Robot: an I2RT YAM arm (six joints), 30 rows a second.
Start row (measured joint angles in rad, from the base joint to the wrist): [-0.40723, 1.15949, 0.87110, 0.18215, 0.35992, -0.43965]
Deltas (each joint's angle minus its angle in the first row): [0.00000, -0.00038, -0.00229, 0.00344, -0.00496, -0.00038]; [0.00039, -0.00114, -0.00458, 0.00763, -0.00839, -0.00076]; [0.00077, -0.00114, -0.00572, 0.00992, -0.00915, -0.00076]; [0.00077, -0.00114, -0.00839, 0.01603, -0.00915, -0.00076]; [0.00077, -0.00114, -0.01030, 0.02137, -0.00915, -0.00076]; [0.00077, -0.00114, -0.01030, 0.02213, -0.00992, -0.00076]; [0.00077, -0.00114, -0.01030, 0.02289, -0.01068, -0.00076]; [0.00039, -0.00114, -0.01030, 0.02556, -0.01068, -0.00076]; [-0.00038, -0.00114, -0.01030, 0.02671, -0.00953, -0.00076]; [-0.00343, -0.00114, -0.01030, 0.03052, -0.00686, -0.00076]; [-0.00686, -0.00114, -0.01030, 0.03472, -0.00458, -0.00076]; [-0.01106, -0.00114, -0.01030, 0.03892, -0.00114, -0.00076]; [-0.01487, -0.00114, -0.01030, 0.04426, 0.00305, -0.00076]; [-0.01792, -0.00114, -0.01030, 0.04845, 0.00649, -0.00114]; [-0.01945, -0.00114, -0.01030, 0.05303, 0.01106, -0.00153]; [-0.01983, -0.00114, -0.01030, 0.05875, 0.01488, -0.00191]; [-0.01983, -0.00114, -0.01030, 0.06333, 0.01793, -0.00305]
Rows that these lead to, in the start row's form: [-0.40723, 1.15911, 0.86881, 0.18559, 0.35496, -0.44003]; [-0.40684, 1.15835, 0.86652, 0.18978, 0.35153, -0.44041]; [-0.40646, 1.15835, 0.86538, 0.19207, 0.35077, -0.44041]; [-0.40646, 1.15835, 0.86271, 0.19818, 0.35077, -0.44041]; [-0.40646, 1.15835, 0.86080, 0.20352, 0.35077, -0.44041]; [-0.40646, 1.15835, 0.86080, 0.20428, 0.35000, -0.44041]; [-0.40646, 1.15835, 0.86080, 0.20504, 0.34924, -0.44041]; [-0.40684, 1.15835, 0.86080, 0.20771, 0.34924, -0.44041]; [-0.40761, 1.15835, 0.86080, 0.20886, 0.35039, -0.44041]; [-0.41066, 1.15835, 0.86080, 0.21267, 0.35306, -0.44041]; [-0.41409, 1.15835, 0.86080, 0.21687, 0.35534, -0.44041]; [-0.41829, 1.15835, 0.86080, 0.22107, 0.35878, -0.44041]; [-0.42210, 1.15835, 0.86080, 0.22641, 0.36297, -0.44041]; [-0.42515, 1.15835, 0.86080, 0.23060, 0.36641, -0.44079]; [-0.42668, 1.15835, 0.86080, 0.23518, 0.37098, -0.44118]; [-0.42706, 1.15835, 0.86080, 0.24090, 0.37480, -0.44156]; [-0.42706, 1.15835, 0.86080, 0.24548, 0.37785, -0.44270]
